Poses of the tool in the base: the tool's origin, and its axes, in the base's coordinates. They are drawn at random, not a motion.
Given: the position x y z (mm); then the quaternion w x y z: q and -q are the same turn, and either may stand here.
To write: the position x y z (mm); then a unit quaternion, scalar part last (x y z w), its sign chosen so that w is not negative. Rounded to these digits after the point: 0 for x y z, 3 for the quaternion.
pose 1, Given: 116, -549, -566, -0.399, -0.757, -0.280, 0.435
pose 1, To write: 116, -549, -566, 0.757, 0.280, -0.435, 0.399
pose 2, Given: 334, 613, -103, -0.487, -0.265, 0.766, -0.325
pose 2, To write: 334, 613, -103, 0.265, -0.766, 0.325, 0.487
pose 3, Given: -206, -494, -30, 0.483, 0.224, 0.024, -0.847
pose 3, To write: -206, -494, -30, 0.224, 0.024, -0.847, 0.483
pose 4, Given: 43, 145, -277, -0.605, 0.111, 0.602, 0.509
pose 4, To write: 43, 145, -277, -0.111, -0.602, -0.509, 0.605
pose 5, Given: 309, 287, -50, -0.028, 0.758, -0.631, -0.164
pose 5, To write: 309, 287, -50, -0.758, 0.631, 0.164, 0.028
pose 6, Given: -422, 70, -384, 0.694, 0.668, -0.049, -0.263
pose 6, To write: -422, 70, -384, 0.668, -0.049, -0.263, 0.694
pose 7, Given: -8, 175, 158, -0.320, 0.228, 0.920, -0.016
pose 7, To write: -8, 175, 158, -0.228, -0.920, 0.016, 0.320
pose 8, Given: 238, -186, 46, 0.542, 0.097, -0.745, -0.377
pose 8, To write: 238, -186, 46, 0.097, -0.745, -0.377, 0.542
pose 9, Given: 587, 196, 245, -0.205, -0.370, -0.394, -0.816
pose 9, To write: 587, 196, 245, 0.370, 0.394, 0.816, 0.205
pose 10, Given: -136, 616, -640, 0.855, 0.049, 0.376, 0.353
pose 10, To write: -136, 616, -640, 0.049, 0.376, 0.353, 0.855
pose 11, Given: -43, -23, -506, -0.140, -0.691, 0.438, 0.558
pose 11, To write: -43, -23, -506, 0.691, -0.438, -0.558, 0.140
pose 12, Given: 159, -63, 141, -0.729, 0.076, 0.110, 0.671
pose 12, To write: 159, -63, 141, -0.076, -0.110, -0.671, 0.729
